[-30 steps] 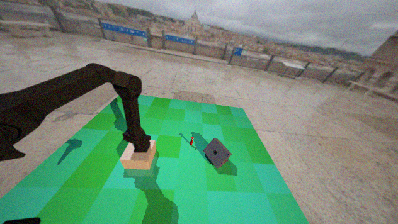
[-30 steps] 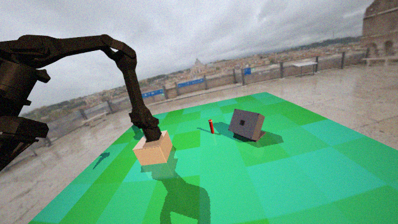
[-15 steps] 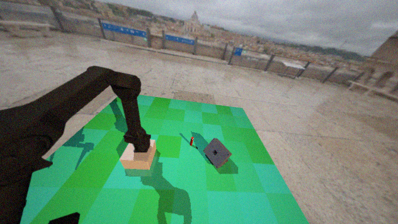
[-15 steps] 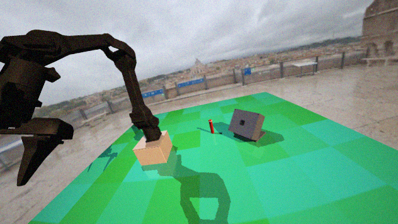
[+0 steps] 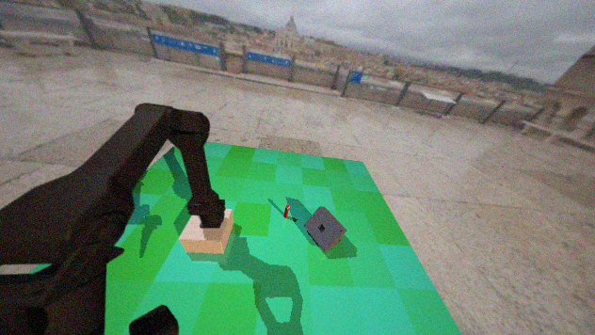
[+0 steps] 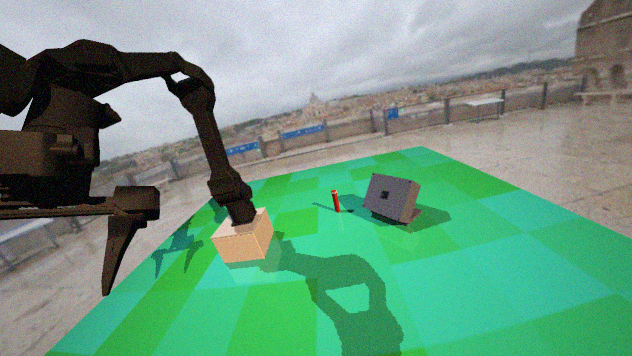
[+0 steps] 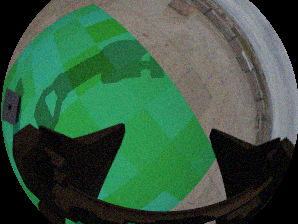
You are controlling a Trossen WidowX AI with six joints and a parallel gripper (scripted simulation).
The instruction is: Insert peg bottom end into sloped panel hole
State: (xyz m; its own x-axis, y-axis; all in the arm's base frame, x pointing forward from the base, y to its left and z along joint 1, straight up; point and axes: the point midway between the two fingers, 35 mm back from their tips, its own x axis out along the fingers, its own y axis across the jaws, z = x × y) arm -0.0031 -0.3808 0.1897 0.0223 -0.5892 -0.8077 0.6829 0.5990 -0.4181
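Right now the red peg is 48 cm to the left of my gripper tip, 28 cm ahead of it and 20 cm below it. The rest, counted from my gripper tip: grey sloped panel: 43 cm ahead, 39 cm to the left, 19 cm below.
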